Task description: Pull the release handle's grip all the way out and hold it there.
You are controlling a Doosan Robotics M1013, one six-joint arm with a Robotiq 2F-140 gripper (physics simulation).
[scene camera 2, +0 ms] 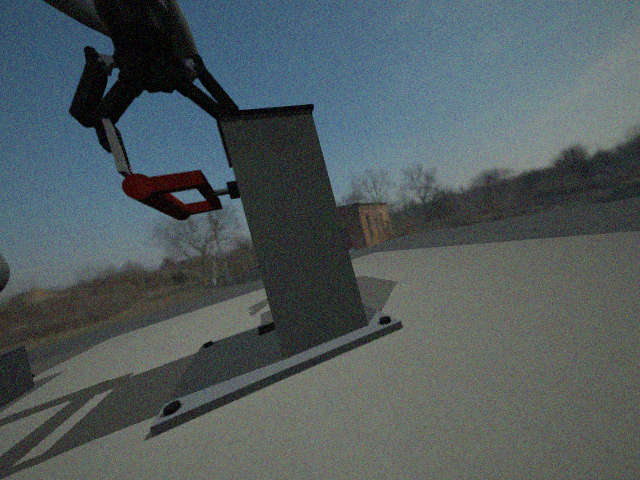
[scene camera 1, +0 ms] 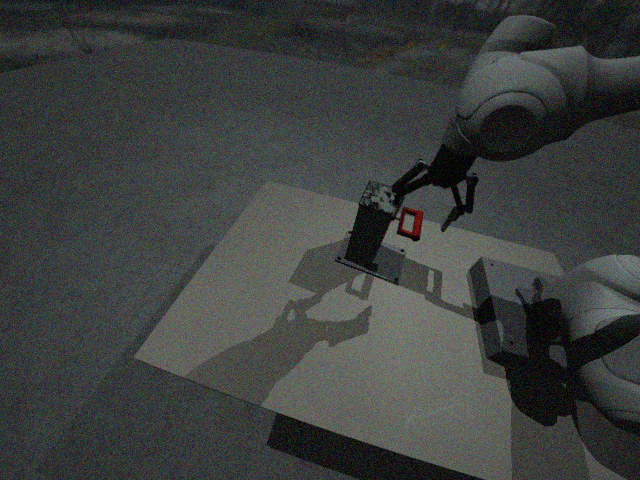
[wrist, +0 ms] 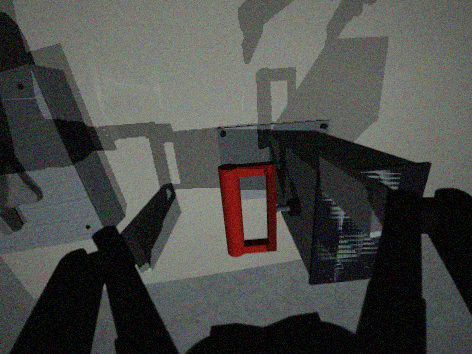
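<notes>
The red release handle [scene camera 1: 416, 227] [scene camera 2: 136, 187] [wrist: 231, 210] is a rectangular loop with a thick outer grip bar. A short thin rod [scene camera 2: 222, 191] [wrist: 283, 208] joins it to the side of a dark upright post [scene camera 1: 367, 237] [scene camera 2: 294, 222]. My gripper [scene camera 1: 421, 214] [scene camera 2: 177, 169] [wrist: 247, 185] is open and empty above the handle. One finger is on the outer side of the grip bar, its tip close to the bar in scene camera 2. The other finger is right against the post's upper side, at or overlapping its top edge. Contact cannot be told.
The post stands on a bolted base plate [scene camera 1: 387, 258] [scene camera 2: 289, 364] [wrist: 240, 142] on a pale table [scene camera 1: 206, 310] [scene camera 2: 491, 361] [wrist: 175, 50]. A grey box [scene camera 1: 509, 289] [scene camera 2: 15, 374] [wrist: 40, 200] stands beside the arm's base. Shadows of the arm and handle cross the table.
</notes>
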